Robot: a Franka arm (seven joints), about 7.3 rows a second.
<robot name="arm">
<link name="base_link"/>
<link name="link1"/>
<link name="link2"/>
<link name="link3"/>
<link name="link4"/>
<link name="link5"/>
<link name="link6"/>
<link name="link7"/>
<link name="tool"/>
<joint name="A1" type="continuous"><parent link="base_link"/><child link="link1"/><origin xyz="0.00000 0.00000 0.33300" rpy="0.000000 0.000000 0.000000"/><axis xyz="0 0 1"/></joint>
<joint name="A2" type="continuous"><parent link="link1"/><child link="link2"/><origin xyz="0.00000 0.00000 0.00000" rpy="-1.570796 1.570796 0.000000"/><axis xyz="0 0 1"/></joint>
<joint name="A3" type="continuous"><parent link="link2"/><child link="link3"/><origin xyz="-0.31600 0.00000 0.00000" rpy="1.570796 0.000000 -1.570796"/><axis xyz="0 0 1"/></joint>
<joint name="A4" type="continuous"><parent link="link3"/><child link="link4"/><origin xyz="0.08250 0.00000 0.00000" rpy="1.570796 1.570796 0.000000"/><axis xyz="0 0 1"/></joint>
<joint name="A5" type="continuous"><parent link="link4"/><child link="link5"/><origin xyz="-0.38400 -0.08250 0.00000" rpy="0.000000 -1.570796 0.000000"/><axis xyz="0 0 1"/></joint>
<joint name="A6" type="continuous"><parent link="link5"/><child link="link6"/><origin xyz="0.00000 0.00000 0.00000" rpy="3.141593 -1.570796 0.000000"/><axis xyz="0 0 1"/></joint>
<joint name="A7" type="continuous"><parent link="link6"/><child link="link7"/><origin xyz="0.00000 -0.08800 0.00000" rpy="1.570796 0.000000 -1.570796"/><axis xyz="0 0 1"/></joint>
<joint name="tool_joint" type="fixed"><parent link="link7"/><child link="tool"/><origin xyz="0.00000 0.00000 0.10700" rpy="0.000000 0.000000 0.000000"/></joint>
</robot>
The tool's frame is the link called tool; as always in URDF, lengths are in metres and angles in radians. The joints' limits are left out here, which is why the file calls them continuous.
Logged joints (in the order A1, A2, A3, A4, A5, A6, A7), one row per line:
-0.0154, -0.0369, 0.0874, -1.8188, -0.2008, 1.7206, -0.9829
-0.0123, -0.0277, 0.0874, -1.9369, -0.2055, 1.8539, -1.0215
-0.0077, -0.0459, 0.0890, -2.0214, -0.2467, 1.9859, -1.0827
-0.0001, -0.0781, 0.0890, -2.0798, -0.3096, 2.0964, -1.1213
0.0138, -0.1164, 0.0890, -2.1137, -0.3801, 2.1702, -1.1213
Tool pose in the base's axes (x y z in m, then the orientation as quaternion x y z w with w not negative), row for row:
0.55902, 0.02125, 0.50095, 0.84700, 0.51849, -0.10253, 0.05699
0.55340, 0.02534, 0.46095, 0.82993, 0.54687, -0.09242, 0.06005
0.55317, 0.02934, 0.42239, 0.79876, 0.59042, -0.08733, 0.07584
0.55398, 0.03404, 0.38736, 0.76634, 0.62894, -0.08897, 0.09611
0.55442, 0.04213, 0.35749, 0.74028, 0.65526, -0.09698, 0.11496
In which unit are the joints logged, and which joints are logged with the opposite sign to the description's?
The joints are logged in radians. Opposite sign: A2.
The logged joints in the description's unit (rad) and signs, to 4 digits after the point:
-0.0154, 0.0369, 0.0874, -1.8188, -0.2008, 1.7206, -0.9829
-0.0123, 0.0277, 0.0874, -1.9369, -0.2055, 1.8539, -1.0215
-0.0077, 0.0459, 0.0890, -2.0214, -0.2467, 1.9859, -1.0827
-0.0001, 0.0781, 0.0890, -2.0798, -0.3096, 2.0964, -1.1213
0.0138, 0.1164, 0.0890, -2.1137, -0.3801, 2.1702, -1.1213

